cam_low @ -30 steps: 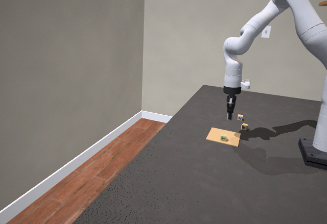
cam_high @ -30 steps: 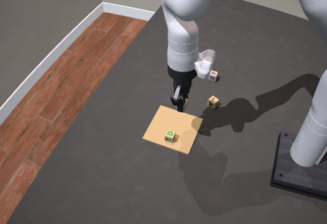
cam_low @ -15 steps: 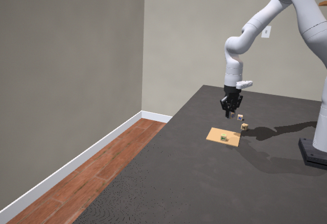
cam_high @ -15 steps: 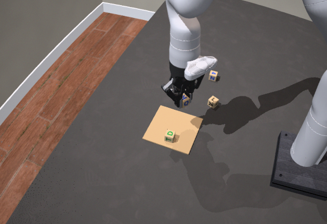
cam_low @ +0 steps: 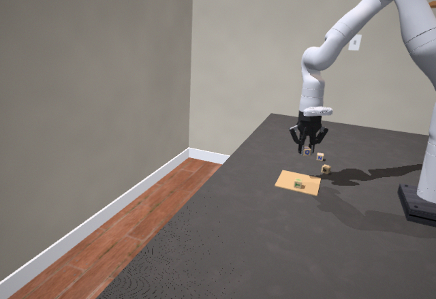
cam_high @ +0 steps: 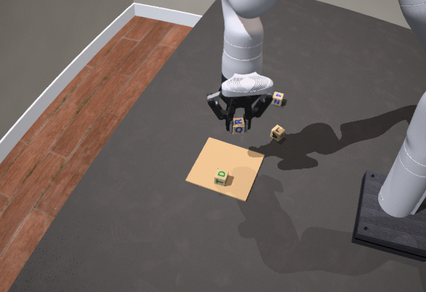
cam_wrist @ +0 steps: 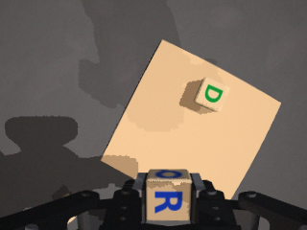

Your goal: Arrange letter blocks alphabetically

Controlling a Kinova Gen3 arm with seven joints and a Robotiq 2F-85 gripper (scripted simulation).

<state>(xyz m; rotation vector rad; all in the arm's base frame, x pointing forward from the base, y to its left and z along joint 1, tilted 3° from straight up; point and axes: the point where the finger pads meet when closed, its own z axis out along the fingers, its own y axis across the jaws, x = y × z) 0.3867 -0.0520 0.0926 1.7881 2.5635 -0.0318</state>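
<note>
The tan mat lies 11 cm below my hand, 3 cm to the left of it and 1 cm ahead of it.
</note>
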